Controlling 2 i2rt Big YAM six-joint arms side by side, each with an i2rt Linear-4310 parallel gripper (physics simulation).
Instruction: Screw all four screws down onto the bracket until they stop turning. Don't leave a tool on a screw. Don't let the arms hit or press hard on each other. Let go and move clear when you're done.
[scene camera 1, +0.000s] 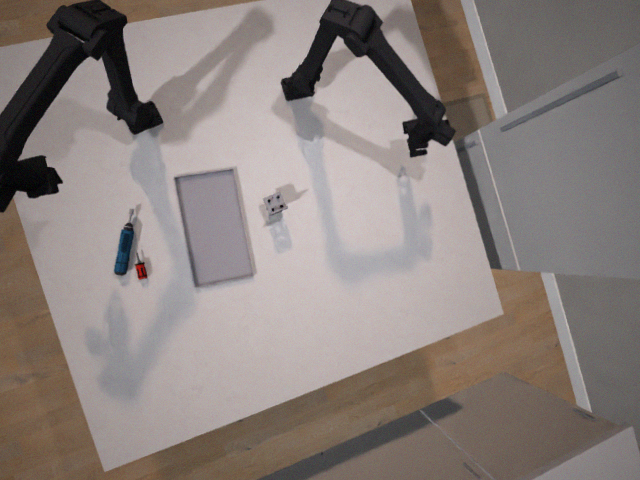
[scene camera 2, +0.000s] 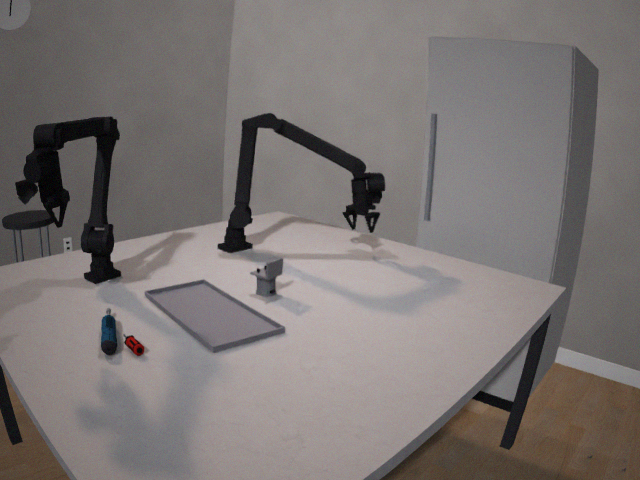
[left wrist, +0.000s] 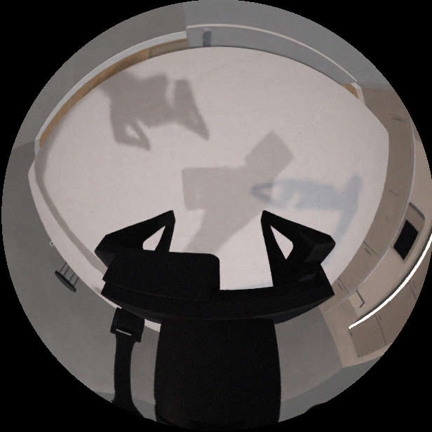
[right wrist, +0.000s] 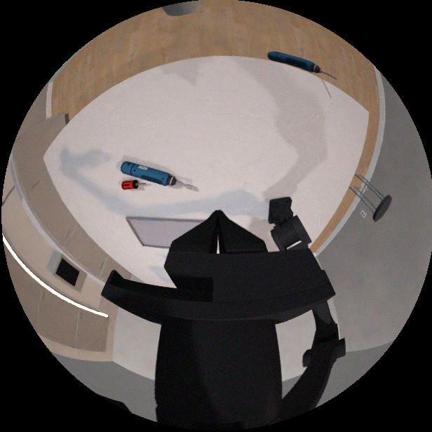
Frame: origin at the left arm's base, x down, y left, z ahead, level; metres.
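Where they show: left gripper, fingertip midpoint: (scene camera 1: 408, 145) (scene camera 2: 362, 231); right gripper, fingertip midpoint: (scene camera 1: 60, 182) (scene camera 2: 59, 227); left arm's base, link origin: (scene camera 1: 297, 88) (scene camera 2: 234, 248); right arm's base, link origin: (scene camera 1: 143, 118) (scene camera 2: 102, 276).
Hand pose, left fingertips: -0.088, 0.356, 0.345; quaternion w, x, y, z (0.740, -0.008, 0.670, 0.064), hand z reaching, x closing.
Note:
Each offset is from my left fingertips to the centre of the thing, as dx, dy, dz. Level surfaces: height alone.
The small grey bracket (scene camera 1: 275, 203) (scene camera 2: 266, 285) stands right of the tray with four dark screws on top; how deep they sit is too small to tell. A blue power driver @[+0.068, -1.125, +0.082] (scene camera 1: 124, 250) (scene camera 2: 108, 333) (right wrist: 147, 174) lies on the table at the left, beside a short red screwdriver @[+0.074, -1.105, +0.178] (scene camera 1: 141, 270) (scene camera 2: 134, 345) (right wrist: 130, 185). A second blue driver (right wrist: 295, 61) shows at the table's far edge in the right wrist view. My right gripper (scene camera 2: 59, 225) (right wrist: 217, 214) is shut and empty, high above the table. My left gripper (scene camera 2: 361, 228) (left wrist: 217, 214) is open and empty, far from the bracket.
A shallow grey tray @[+0.080, -0.817, +0.112] (scene camera 1: 244, 222) (scene camera 2: 248, 341) lies between the tools and the bracket. The white table @[dx +0.088] (scene camera 1: 336, 335) (scene camera 2: 336, 403) has wooden floor around it. A fridge (scene camera 2: 496, 155) stands beyond the table, and a stool (scene camera 2: 26, 219) (right wrist: 382, 207) stands behind the right arm.

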